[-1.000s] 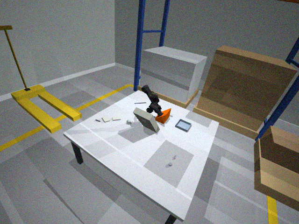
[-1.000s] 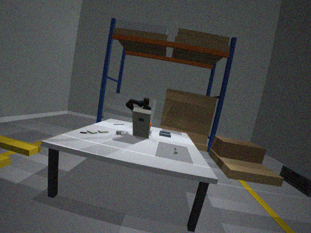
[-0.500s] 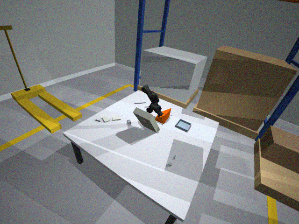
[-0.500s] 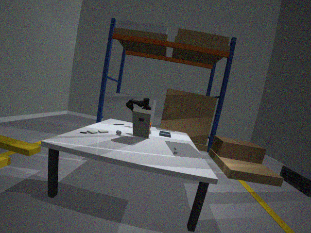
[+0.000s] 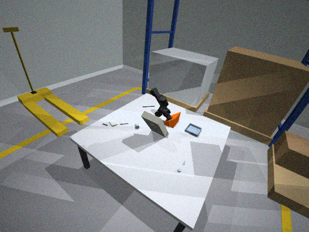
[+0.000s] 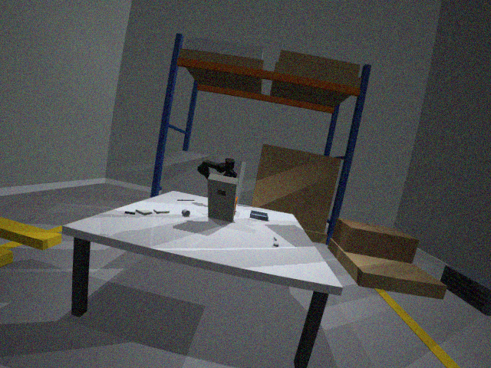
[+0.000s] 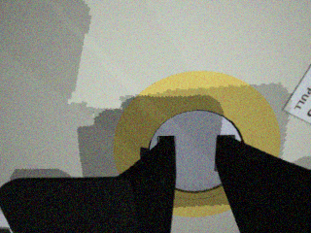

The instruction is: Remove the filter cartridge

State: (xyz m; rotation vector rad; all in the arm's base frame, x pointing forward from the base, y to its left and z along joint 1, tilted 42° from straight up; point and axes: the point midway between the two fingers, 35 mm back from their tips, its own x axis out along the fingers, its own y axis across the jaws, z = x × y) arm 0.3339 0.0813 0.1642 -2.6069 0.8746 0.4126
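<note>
Now: the pale service panel 40 mm behind my gripper tip, 10 mm to the left of it and 80 mm below it. Also, from my gripper tip: round grey filter cartridge 10 mm ahead, 10 mm below; dark tray 360 mm behind, 340 mm to the left, 240 mm below.
</note>
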